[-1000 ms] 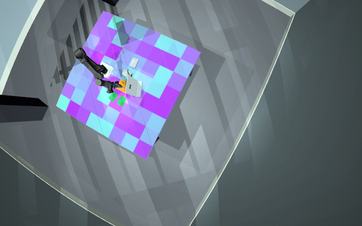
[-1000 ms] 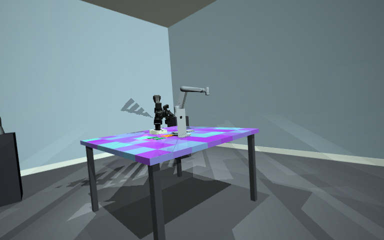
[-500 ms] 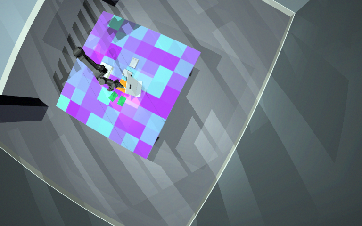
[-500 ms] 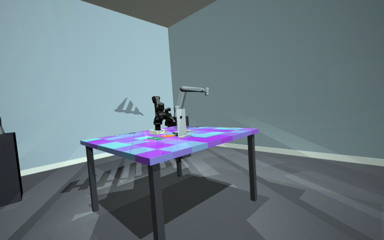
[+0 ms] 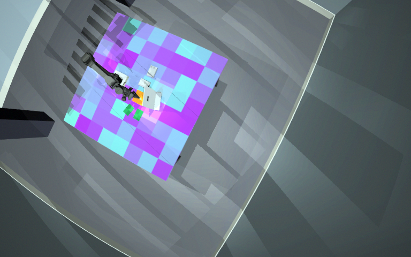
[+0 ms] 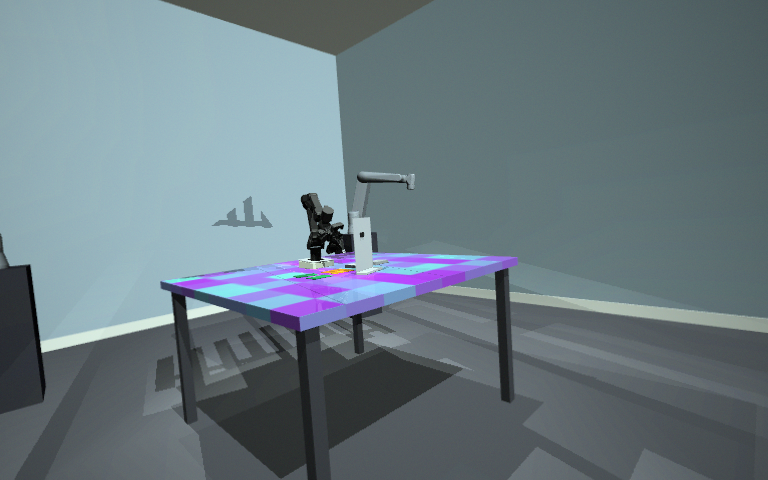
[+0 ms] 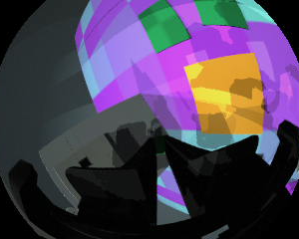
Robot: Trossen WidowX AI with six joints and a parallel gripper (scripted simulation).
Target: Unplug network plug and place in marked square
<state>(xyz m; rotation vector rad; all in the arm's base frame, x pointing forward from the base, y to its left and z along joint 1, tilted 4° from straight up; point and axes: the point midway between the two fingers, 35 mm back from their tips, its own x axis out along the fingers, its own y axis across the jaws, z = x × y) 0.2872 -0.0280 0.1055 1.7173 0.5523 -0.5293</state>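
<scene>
The grey upright panel lies 110 mm ahead of my gripper tip, 50 mm to the left of it and 10 mm above it. Also, from my gripper tip: network plug: right at my gripper tip.
</scene>
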